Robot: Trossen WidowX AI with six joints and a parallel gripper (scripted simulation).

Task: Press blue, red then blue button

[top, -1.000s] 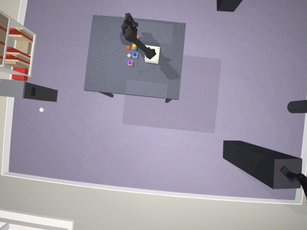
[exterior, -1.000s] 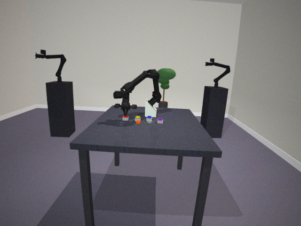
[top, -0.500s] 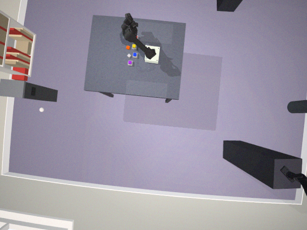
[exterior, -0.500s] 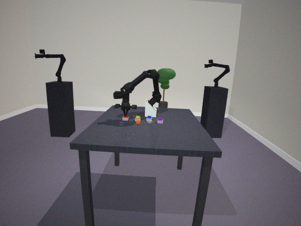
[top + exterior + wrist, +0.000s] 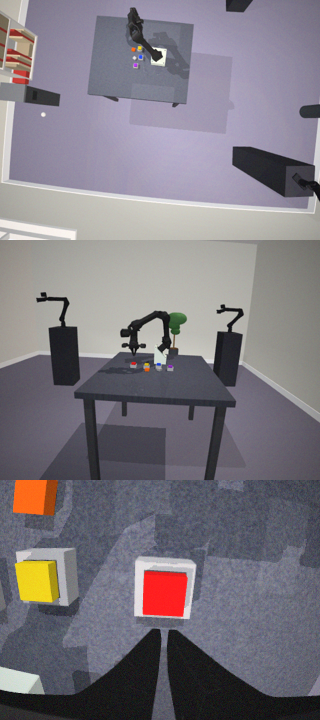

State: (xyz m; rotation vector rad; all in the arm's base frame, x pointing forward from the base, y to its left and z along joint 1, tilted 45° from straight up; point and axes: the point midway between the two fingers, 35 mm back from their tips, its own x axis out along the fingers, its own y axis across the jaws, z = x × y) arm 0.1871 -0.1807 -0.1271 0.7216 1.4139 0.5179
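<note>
My gripper tip is now 10 mm short of the blue button, 200 mm to the right of it and 60 mm above it. Also, from my gripper tip: yellow button: 20 mm ahead, 100 mm to the left, 60 mm below; orange block: 90 mm ahead, 110 mm to the left, 80 mm below; red button: 60 mm below.
</note>
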